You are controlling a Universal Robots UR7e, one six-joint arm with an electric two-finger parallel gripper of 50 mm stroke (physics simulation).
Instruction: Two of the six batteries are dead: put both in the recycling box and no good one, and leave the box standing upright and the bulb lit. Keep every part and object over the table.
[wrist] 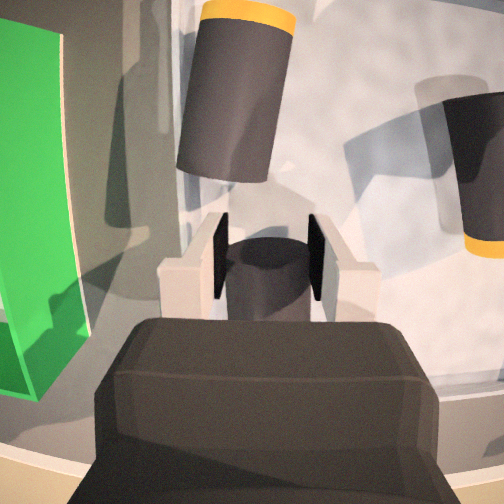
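My gripper (268,260) has its two black finger pads on either side of a dark grey battery (268,280), touching its sides; the battery's lower part is hidden behind the gripper body. A second dark battery with a yellow end cap (235,95) lies on the pale surface just beyond the fingers, cap pointing away. A third battery (477,170) lies at the right edge, its yellow cap toward me. The green recycling box (35,210) stands at the left edge, only one wall in view. The bulb is not in view.
A pale mottled mat (375,165) lies under the batteries, with a grey surface (130,150) to its left by the box. A tan table edge (30,485) shows at the bottom corners.
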